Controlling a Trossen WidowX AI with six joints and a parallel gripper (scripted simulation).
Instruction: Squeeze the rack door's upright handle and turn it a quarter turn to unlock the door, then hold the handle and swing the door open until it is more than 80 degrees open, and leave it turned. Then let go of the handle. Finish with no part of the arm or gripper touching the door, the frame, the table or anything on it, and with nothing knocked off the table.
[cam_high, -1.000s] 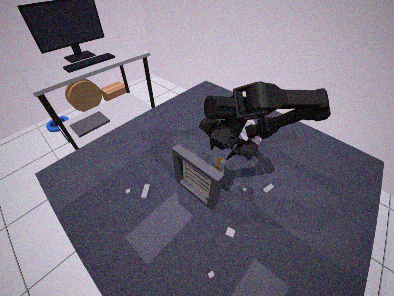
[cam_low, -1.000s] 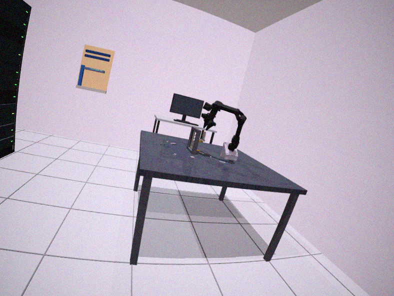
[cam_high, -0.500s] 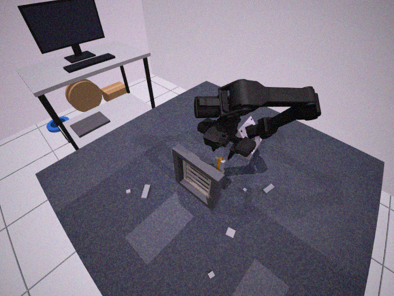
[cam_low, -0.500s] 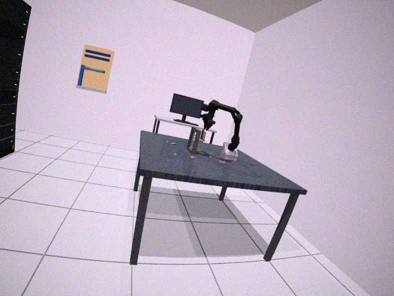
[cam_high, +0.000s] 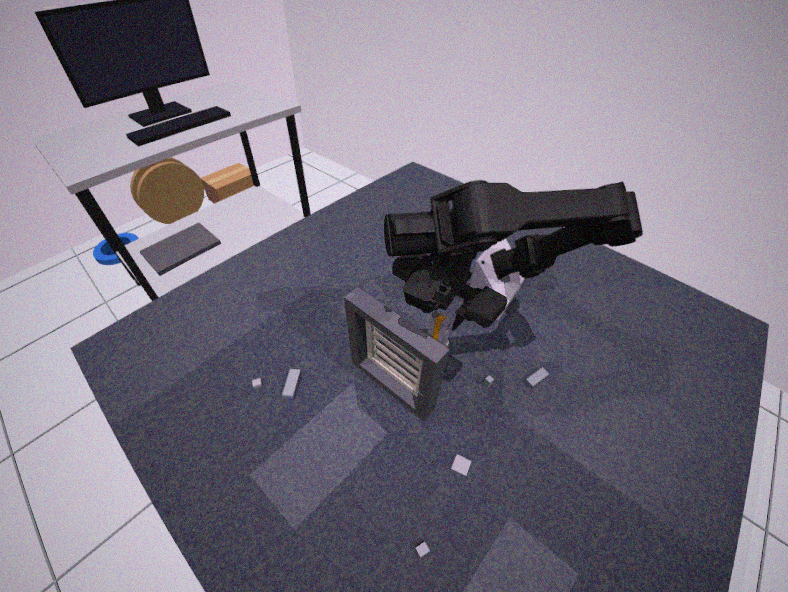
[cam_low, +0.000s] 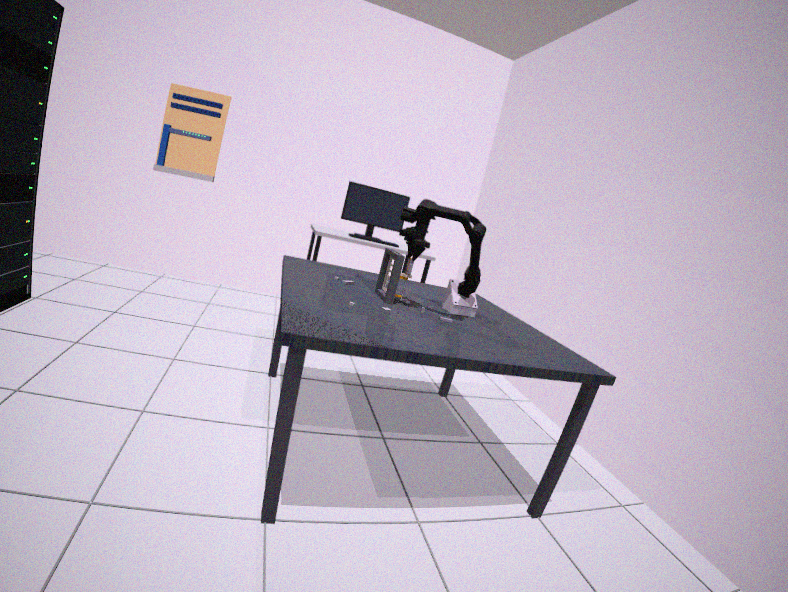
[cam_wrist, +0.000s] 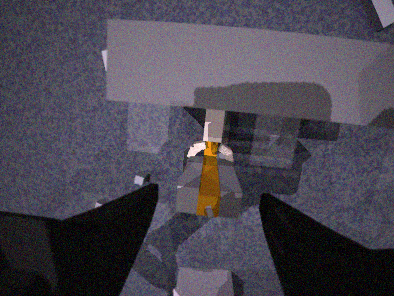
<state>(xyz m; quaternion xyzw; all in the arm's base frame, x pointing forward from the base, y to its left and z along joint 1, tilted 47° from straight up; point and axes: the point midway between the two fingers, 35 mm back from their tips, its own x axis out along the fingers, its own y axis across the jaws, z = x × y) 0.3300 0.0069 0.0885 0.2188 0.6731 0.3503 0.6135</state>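
The orange upright handle is 70 mm below my gripper tip and 10 mm behind it.
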